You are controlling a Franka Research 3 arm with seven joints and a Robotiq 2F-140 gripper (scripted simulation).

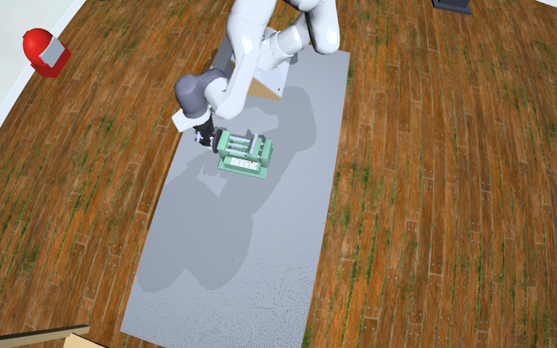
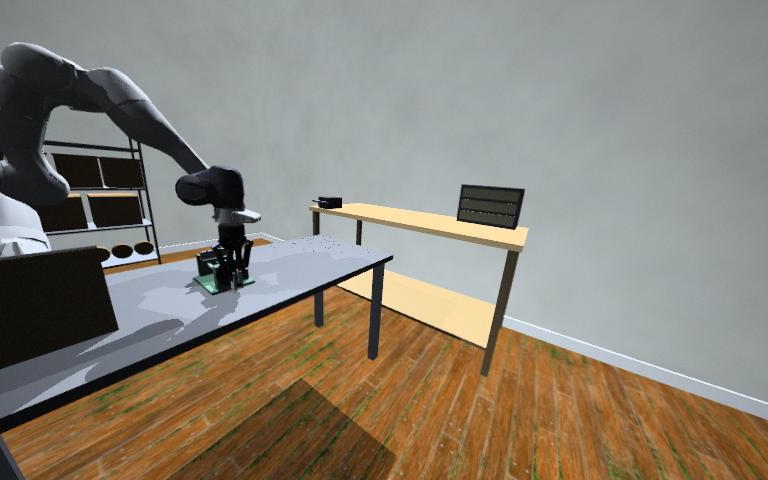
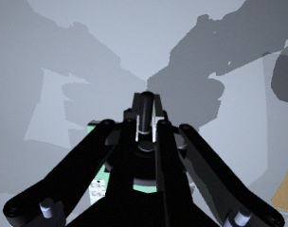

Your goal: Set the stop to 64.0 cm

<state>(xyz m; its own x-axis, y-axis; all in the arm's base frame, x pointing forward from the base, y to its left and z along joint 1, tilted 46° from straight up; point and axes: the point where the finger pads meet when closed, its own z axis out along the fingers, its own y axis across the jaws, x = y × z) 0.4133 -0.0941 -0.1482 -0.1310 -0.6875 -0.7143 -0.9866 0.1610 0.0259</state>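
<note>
Right now the dark handwheel is 20 mm to the left of my hand and 10 mm below it. Round my hand: stop carriage 30 mm ahead, 180 mm to the left, 30 mm above.
</note>
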